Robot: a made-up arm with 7 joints.
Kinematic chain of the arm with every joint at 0, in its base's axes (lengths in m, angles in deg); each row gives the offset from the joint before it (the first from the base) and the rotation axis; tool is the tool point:
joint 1: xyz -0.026 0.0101 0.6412 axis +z
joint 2: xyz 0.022 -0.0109 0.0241 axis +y
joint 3: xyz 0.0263 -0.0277 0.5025 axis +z
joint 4: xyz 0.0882 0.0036 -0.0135 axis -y
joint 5: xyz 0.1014 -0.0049 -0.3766 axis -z
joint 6: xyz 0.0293 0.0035 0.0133 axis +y
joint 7: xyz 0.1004 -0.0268 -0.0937 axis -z
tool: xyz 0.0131 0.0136 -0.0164
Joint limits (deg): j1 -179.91..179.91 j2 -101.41..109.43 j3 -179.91..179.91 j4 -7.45..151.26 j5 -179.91..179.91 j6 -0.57..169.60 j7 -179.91..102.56
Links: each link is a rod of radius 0.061 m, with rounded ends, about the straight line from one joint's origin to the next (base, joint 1, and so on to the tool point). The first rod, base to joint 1, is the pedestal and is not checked.
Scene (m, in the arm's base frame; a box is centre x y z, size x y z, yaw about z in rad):
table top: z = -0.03
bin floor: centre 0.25 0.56 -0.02 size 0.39 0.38 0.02 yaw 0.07
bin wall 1: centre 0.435 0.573 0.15 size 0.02 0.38 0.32 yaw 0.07
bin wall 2: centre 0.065 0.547 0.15 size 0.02 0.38 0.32 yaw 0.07
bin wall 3: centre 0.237 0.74 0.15 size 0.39 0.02 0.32 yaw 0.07
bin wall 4: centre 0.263 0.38 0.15 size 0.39 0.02 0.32 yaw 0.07
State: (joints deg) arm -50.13 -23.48 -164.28 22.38 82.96 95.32 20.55
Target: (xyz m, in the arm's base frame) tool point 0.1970 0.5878 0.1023
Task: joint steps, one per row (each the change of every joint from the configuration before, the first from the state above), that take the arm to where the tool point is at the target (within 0.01 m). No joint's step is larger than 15 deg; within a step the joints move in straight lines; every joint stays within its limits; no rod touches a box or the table.
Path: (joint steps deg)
1: -13.56 -4.77 -3.13 8.62 -0.36 -4.73 0.02
2: -13.56 -4.76 -3.12 8.63 -0.36 -4.74 0.02
3: -13.56 -4.77 -3.13 8.62 -0.37 -4.73 0.03
4: -13.57 -4.77 -3.12 8.62 -0.36 -4.74 0.02
5: -13.56 -4.77 -3.13 8.63 -0.36 -4.73 0.02
6: 0.64 -14.16 0.00 10.53 1.10 -2.76 -0.14
7: 0.63 -14.17 0.00 10.54 1.10 -2.76 -0.15
8: 0.63 -14.17 0.00 10.54 1.10 -2.75 -0.15

